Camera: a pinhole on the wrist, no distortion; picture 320 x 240 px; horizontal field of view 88.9 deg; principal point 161.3 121.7 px. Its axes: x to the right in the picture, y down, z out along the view. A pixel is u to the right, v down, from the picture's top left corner.
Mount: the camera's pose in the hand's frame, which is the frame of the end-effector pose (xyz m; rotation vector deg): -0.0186 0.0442 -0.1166 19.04 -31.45 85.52
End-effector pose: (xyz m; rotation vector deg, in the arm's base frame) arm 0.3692 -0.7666 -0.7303 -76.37 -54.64 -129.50
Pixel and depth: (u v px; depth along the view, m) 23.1 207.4 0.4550
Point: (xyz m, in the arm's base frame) 0.2423 -0.3976 -1.1831
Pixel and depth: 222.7 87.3 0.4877
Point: 0.5771 -0.4372 -0.6102
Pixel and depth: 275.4 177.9 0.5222
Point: 0.8688 -0.4942 -0.7709
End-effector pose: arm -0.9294 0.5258 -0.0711 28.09 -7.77 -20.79
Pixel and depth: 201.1 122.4 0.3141
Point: -1.0468 0.4210 0.0617
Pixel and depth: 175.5 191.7 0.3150
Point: -1.1706 0.4613 0.0035
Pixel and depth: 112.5 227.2 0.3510
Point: -1.2857 0.4168 -0.1063
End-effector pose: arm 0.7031 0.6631 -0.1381 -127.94 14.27 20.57
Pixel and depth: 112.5 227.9 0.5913
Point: 0.3284 1.1205 0.1650
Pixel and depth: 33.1 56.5 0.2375
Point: 0.8188 0.8101 0.0278
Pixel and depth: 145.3 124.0 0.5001
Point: 0.6450 1.0461 -0.0835
